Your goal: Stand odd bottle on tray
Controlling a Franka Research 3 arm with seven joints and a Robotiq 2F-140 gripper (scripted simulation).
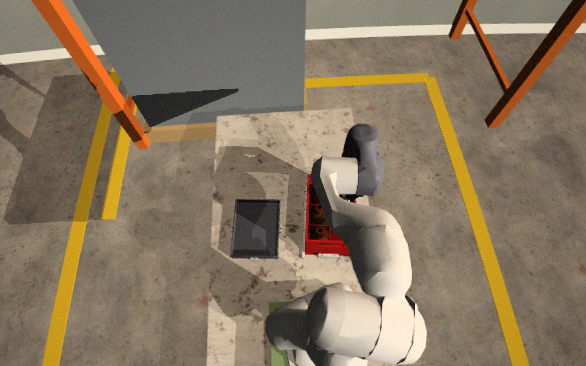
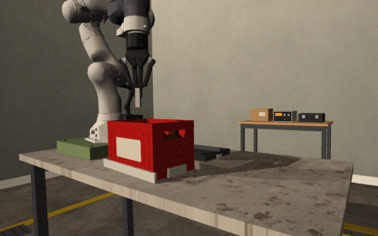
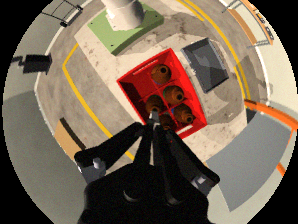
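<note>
The brown bottle is 17 cm below my hand. Also, from my hand: dark tray (1 cm behind, 34 cm to the left, 24 cm below); red crate (4 cm to the left, 17 cm below).
</note>
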